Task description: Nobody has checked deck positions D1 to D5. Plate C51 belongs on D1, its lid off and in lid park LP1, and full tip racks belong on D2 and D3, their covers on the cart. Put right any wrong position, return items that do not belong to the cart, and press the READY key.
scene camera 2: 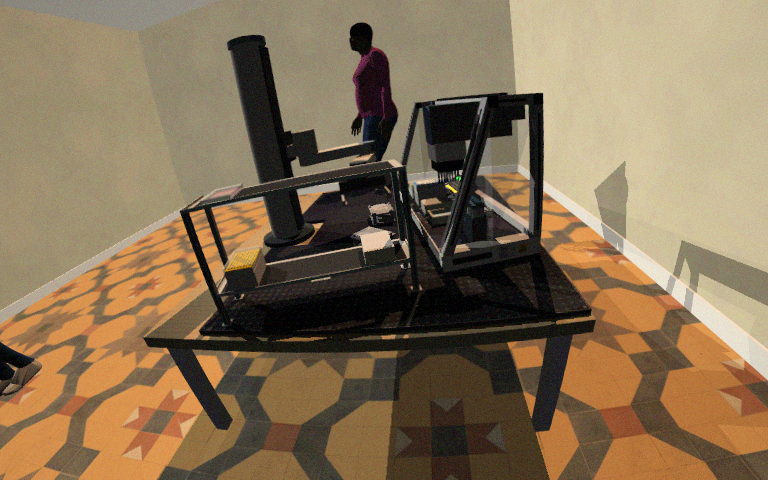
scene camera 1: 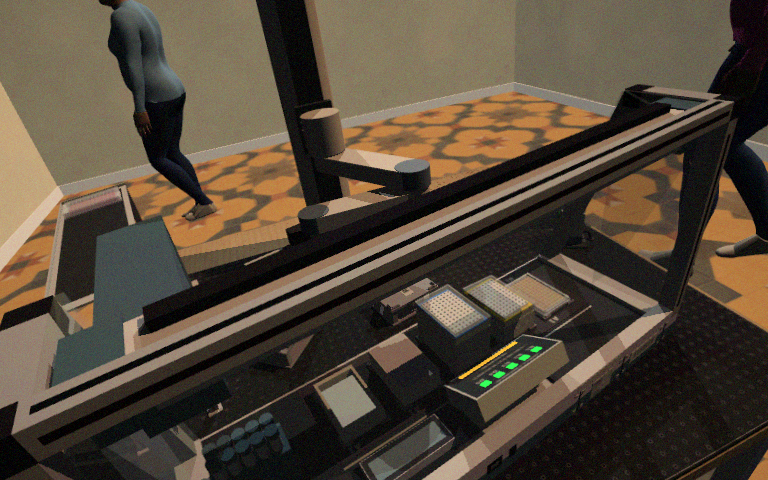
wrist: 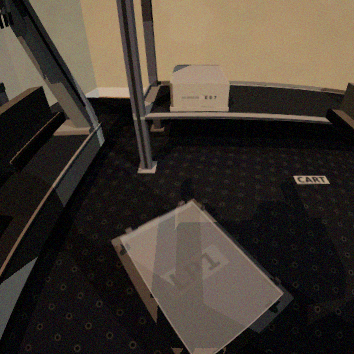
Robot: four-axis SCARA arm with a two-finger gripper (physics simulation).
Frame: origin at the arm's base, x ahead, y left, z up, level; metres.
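Seen in the pictures: gripper, fingertip midpoint: (scene camera 2: 367, 199) (wrist: 196, 91); arm's base, origin of the base link: (scene camera 2: 289, 236).
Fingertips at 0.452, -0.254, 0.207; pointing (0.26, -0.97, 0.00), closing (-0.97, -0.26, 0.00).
Note:
Offsets run from my fingertips to a thing's top centre, as dx, dy, dz.
My gripper (scene camera 2: 365, 196) (wrist: 196, 91) is open and empty, its fingers at the sides of the wrist view. It is above the table; scene camera 1 does not show its fingers. A clear lid @[-0.007, +0.019, -0.136] (wrist: 205, 285) lies on lid park LP1, which also shows in scene camera 2 (scene camera 2: 380, 215). On the deck in scene camera 1 stand an uncovered plate with tan wells (scene camera 1: 535, 293), a yellow-edged tip rack (scene camera 1: 501, 297), a blue-edged tip rack (scene camera 1: 453, 309) and a box-like item (scene camera 1: 399, 353). Plate names are unreadable there. The panel (scene camera 1: 506, 365) shows several green lights; the READY key is not clear.
The cart (scene camera 2: 317, 180) carries a yellow-topped rack @[-0.326, -0.345, -0.024] (scene camera 2: 244, 261) and a white box @[+0.052, -0.250, -0.052] (scene camera 2: 376, 247) (wrist: 200, 90) marked E07 below, and a clear cover @[-0.326, -0.345, +0.172] (scene camera 2: 223, 193) on top. A tan tray @[+0.276, +0.108, -0.111] (scene camera 1: 346, 399), a trough (scene camera 1: 407, 447) and blue tubes (scene camera 1: 246, 438) stand within the instrument frame (scene camera 2: 481, 175).

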